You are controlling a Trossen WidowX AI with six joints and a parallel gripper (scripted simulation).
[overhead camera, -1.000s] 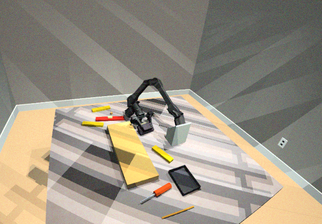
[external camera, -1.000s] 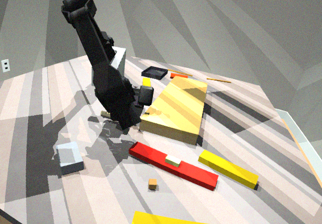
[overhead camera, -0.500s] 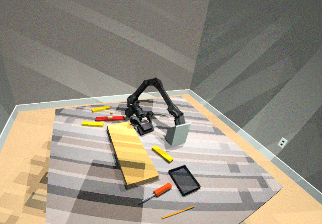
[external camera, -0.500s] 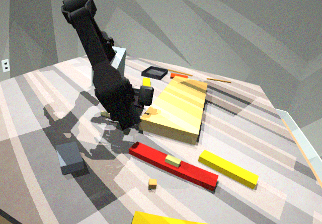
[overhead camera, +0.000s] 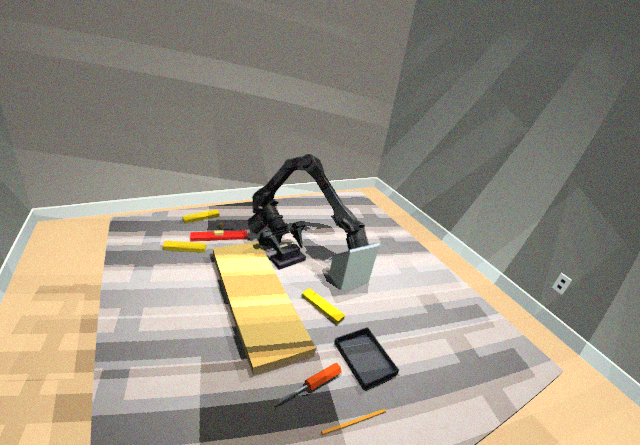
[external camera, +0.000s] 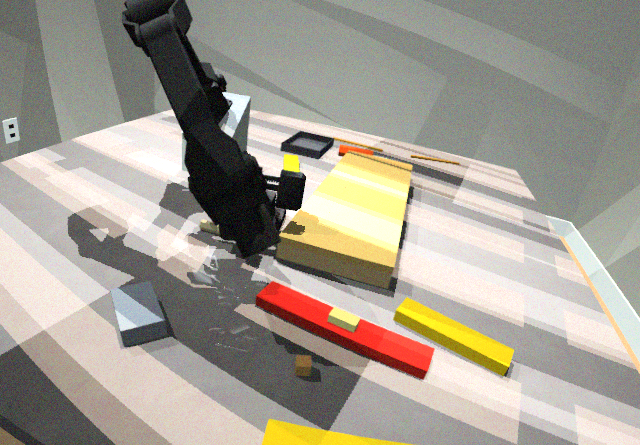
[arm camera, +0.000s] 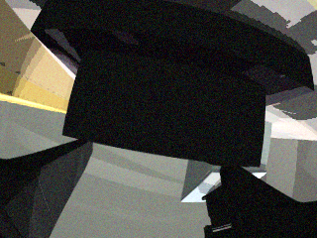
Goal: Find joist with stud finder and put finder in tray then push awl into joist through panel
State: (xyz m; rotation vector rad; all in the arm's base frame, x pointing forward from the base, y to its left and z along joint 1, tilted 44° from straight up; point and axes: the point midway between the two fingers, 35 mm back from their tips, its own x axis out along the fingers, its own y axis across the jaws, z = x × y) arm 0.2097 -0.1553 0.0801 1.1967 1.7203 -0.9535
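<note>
Right now my gripper tip is 9 cm to the left of the awl, 5 cm above it and 3 cm short of it. Also, from my gripper tip: stud finder (2 cm to the right, 1 cm below, 1 cm behind); red level (25 cm ahead, 22 cm to the right, 5 cm below); grey-blue block (33 cm to the right, 5 cm below, 2 cm ahead).
</note>
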